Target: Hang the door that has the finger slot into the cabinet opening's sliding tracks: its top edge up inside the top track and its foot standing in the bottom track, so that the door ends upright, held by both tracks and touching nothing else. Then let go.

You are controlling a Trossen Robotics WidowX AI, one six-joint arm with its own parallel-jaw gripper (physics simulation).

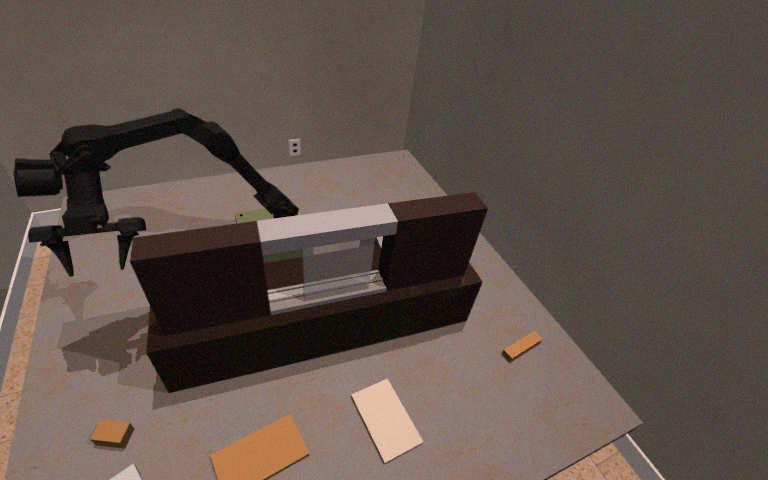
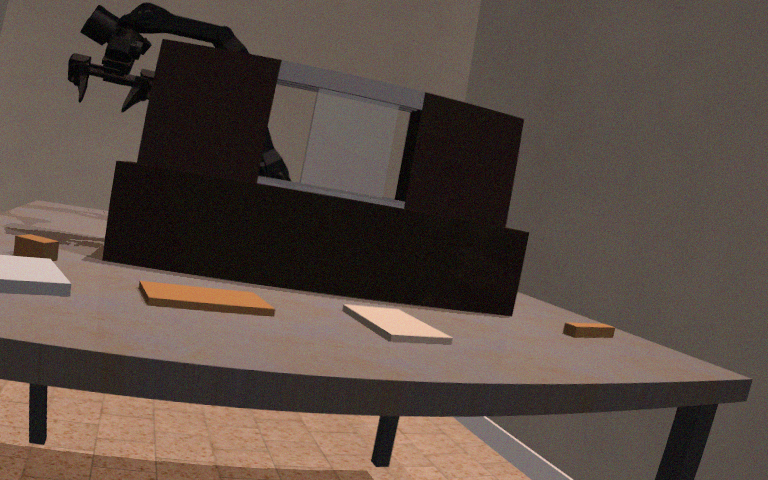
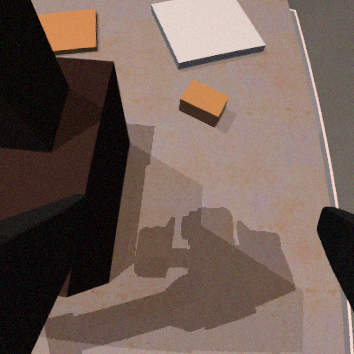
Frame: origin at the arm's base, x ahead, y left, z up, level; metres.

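Where they show: gripper, between the fingertips: (image 1: 97, 273) (image 2: 100, 105) (image 3: 205, 213).
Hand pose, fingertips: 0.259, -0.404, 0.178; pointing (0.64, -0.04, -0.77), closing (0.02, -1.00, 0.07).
Each offset is from my fingertips to the centre of the thing, as dx, dy, dz.
The dark cabinet (image 1: 317, 342) (image 2: 311, 243) (image 3: 102, 210) stands upright, with a pale top track @(+0.092, +0.445, +0.104) (image 1: 328, 226) (image 2: 351, 84) and a bottom track @(+0.092, +0.445, -0.098) (image 1: 283, 305) (image 2: 331, 192) across its opening. A grey upright pane @(+0.104, +0.463, +0.004) (image 1: 336, 271) (image 2: 351, 144) shows in the opening. A white panel @(+0.386, -0.035, -0.250) (image 1: 129, 474) (image 2: 31, 275) (image 3: 207, 30), an orange panel @(+0.339, +0.241, -0.253) (image 1: 260, 450) (image 2: 206, 298) (image 3: 72, 30) and a cream panel @(+0.346, +0.511, -0.254) (image 1: 387, 418) (image 2: 396, 323) lie flat on the table. No finger slot can be made out. My gripper (image 1: 96, 270) (image 2: 101, 106) (image 3: 205, 213) is open and empty, high beside the cabinet's left end.
A small orange block @(+0.215, -0.032, -0.243) (image 1: 111, 431) (image 2: 35, 247) (image 3: 204, 99) lies near the white panel. An orange bar @(+0.283, +0.924, -0.248) (image 1: 522, 345) (image 2: 589, 330) lies near the table's right edge. A green plate (image 1: 252, 216) shows behind the cabinet beside the arm's base. The arm arches over behind the cabinet.
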